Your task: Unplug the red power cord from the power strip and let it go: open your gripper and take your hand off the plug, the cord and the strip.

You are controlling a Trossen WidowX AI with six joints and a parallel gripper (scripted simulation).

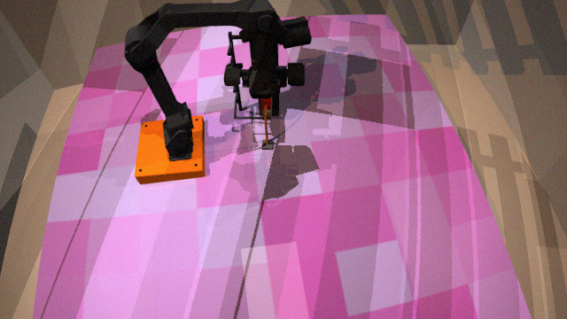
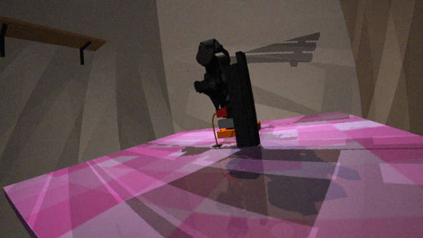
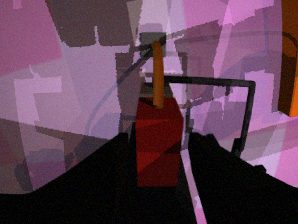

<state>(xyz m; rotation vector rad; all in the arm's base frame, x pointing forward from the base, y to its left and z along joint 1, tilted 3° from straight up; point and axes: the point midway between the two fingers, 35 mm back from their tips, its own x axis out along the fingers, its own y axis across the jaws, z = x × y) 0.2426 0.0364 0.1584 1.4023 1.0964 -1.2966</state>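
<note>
My gripper tip is 30 mm to the right of the red plug and 10 mm above it.
</note>
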